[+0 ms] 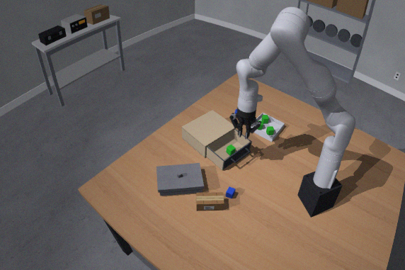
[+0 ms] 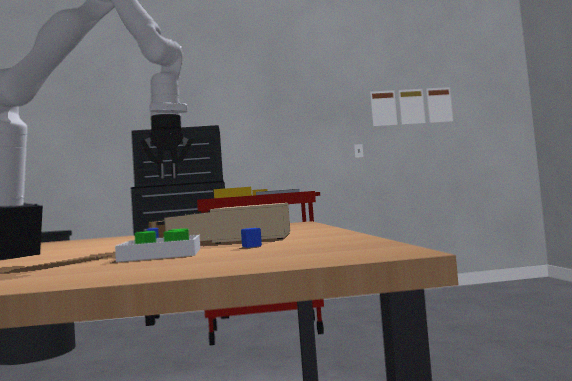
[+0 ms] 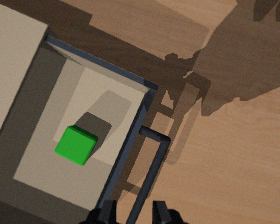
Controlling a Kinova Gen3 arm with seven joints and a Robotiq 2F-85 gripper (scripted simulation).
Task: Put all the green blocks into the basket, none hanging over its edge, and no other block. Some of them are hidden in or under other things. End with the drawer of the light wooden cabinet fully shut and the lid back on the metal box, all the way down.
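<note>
Now: the drawer 8 cm ahead of my hand, 1 cm to the right of it and 15 cm below it. The rest, counted from my hand: grey lid: 12 cm ahead, 27 cm to the left, 14 cm below; cardboard box: 5 cm behind, 27 cm to the left, 15 cm below; light wooden cabinet: 14 cm ahead, 2 cm to the right, 15 cm below.
</note>
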